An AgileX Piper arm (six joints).
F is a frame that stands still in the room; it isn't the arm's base.
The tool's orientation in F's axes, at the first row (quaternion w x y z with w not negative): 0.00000, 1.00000, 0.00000, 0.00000
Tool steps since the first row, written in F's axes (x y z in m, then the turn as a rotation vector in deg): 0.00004, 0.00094, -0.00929, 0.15, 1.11, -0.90; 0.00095, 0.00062, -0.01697, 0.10, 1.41, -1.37; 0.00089, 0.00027, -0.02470, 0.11, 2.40, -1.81; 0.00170, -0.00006, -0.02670, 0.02, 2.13, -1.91; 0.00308, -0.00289, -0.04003, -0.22, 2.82, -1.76; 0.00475, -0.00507, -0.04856, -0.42, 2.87, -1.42; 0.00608, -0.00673, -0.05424, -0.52, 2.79, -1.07; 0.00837, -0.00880, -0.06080, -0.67, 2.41, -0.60; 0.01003, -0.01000, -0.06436, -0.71, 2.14, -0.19
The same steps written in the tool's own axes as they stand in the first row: 0.00004, -0.00094, 0.00929, 0.15, -1.11, 0.90; 0.00095, -0.00062, 0.01697, 0.10, -1.41, 1.37; 0.00089, -0.00027, 0.02470, 0.11, -2.40, 1.81; 0.00170, 0.00006, 0.02670, 0.02, -2.13, 1.91; 0.00308, 0.00289, 0.04003, -0.22, -2.82, 1.76; 0.00475, 0.00507, 0.04856, -0.42, -2.87, 1.42; 0.00608, 0.00673, 0.05424, -0.52, -2.79, 1.07; 0.00837, 0.00880, 0.06080, -0.67, -2.41, 0.60; 0.01003, 0.01000, 0.06436, -0.71, -2.14, 0.19
